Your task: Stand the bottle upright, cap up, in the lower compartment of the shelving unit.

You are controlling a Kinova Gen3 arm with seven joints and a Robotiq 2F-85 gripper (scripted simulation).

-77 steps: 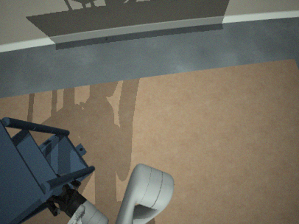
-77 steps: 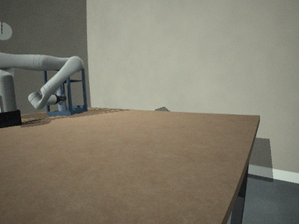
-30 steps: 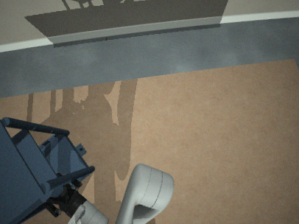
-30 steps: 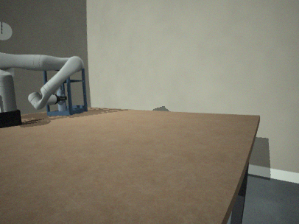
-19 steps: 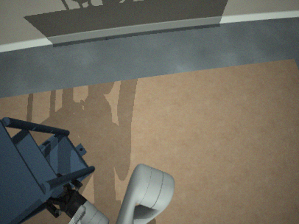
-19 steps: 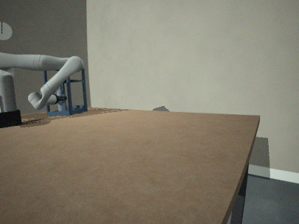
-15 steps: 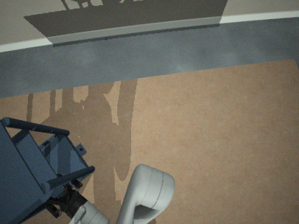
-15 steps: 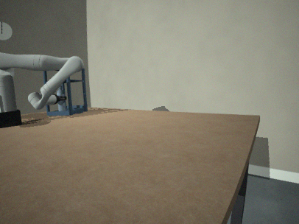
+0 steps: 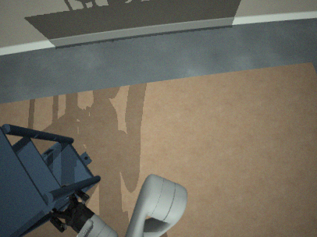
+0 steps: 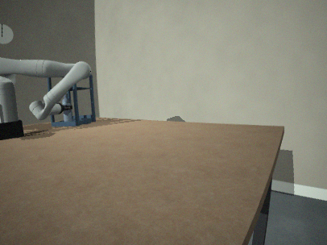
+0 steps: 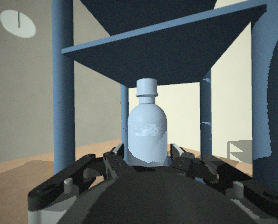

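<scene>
The pale blue bottle is 30 mm above my hand and 10 mm ahead of it. Also, from my hand: shelving unit (70 mm ahead, 60 mm above, 30 mm to the left).
</scene>
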